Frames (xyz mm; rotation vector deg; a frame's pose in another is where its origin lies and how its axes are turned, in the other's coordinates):
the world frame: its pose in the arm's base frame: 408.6 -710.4 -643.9 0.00 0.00 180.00
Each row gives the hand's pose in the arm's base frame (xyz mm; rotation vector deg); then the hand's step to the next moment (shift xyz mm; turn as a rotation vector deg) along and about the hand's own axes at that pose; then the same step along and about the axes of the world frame.
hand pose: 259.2 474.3 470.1 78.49 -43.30 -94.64
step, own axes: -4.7 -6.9 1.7 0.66 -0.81 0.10
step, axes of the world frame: 3.0 -7.3 -3.3 0.31 0.21 -0.98
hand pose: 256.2 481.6 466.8 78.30 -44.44 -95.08
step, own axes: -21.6 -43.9 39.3 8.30 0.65 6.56
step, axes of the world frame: 46.3 -37.8 -19.2 6.78 7.93 -1.85
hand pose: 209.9 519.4 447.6 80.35 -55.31 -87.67
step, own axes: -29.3 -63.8 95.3 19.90 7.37 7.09
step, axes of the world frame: 98.7 -51.1 -40.8 7.22 21.17 0.24
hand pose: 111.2 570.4 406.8 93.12 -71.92 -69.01
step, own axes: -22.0 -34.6 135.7 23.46 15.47 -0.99
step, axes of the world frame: 122.5 -28.3 -65.5 1.39 26.52 9.24
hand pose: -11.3 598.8 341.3 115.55 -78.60 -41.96
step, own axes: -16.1 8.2 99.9 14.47 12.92 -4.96
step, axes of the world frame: 82.0 3.3 -59.8 -0.17 16.67 11.10
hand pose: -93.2 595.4 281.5 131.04 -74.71 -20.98
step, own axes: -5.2 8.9 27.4 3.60 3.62 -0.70
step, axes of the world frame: 21.5 6.8 -18.6 0.50 4.47 2.52
